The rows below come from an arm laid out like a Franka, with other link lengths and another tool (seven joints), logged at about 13 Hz.
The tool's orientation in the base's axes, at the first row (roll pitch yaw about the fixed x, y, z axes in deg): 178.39 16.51 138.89
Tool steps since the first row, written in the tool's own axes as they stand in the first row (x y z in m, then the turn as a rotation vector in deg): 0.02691 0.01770 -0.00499 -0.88 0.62 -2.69; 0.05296 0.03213 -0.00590 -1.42 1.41 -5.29; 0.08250 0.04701 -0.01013 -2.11 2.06 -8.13; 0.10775 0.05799 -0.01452 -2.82 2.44 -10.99; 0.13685 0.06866 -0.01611 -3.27 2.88 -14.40; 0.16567 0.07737 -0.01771 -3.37 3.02 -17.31; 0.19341 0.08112 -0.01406 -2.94 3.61 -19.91; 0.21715 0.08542 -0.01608 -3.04 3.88 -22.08; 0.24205 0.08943 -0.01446 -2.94 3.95 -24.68; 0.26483 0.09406 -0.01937 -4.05 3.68 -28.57; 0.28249 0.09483 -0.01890 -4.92 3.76 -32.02; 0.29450 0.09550 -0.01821 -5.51 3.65 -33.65
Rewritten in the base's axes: -0.00907 0.03121 -0.00239 0.41 0.36 2.84; -0.01871 0.05873 -0.00853 0.71 1.05 5.51; -0.03134 0.08934 -0.01247 0.98 1.58 8.45; -0.04345 0.11431 -0.01514 1.07 1.89 11.40; -0.05789 0.14101 -0.02160 0.89 2.51 14.81; -0.07341 0.16605 -0.02802 0.38 3.03 17.63; -0.09016 0.18578 -0.03930 -0.15 4.18 20.01; -0.10498 0.20434 -0.04400 -0.41 4.68 22.13; -0.11998 0.22281 -0.05252 -1.04 5.23 24.60; -0.13456 0.24149 -0.05416 -1.32 4.97 28.63; -0.14670 0.25313 -0.05961 -1.44 5.05 32.19; -0.15478 0.26110 -0.06367 -1.47 4.87 33.91
